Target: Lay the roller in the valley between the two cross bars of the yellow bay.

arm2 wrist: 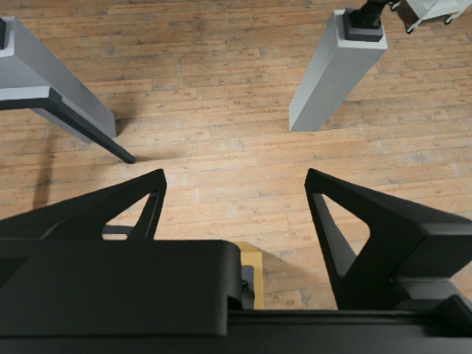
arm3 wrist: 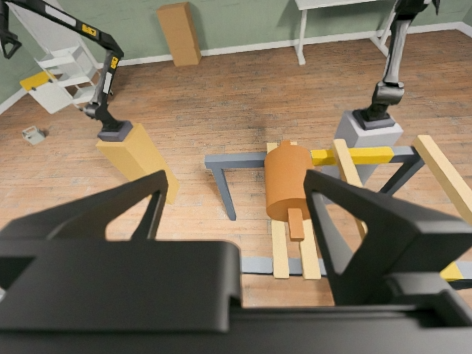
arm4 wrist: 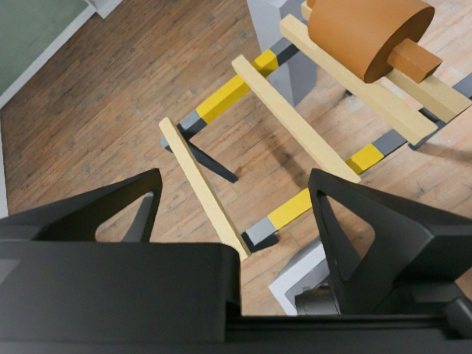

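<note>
The orange-brown roller (arm3 wrist: 287, 177) (arm4 wrist: 367, 35) lies on two closely spaced pale cross bars (arm3 wrist: 280, 250) (arm4 wrist: 360, 92), with its stub ends sticking out. The yellow bay is marked by yellow rail stretches (arm3 wrist: 377, 155) (arm4 wrist: 222, 98). One pale bar (arm3 wrist: 348, 167) (arm4 wrist: 295, 120) crosses the yellow stretches; another bar (arm3 wrist: 446, 172) (arm4 wrist: 205, 190) lies apart from it, beyond the yellow near the rack's end. Arm2's gripper (arm2 wrist: 235, 175), arm3's gripper (arm3 wrist: 236, 176) and arm4's gripper (arm4 wrist: 236, 175) are open and empty. Arm3's and arm4's hang above the rack. Arm1's gripper cannot be made out.
The rack's grey rail (arm3 wrist: 235, 160) continues past the roller. A yellow pedestal (arm3 wrist: 137, 152) carries a black arm (arm3 wrist: 106, 85); a grey pedestal (arm3 wrist: 351, 132) with another arm stands behind the rack. In the arm2 wrist view, a grey pedestal (arm2 wrist: 332, 75) stands at the upper right.
</note>
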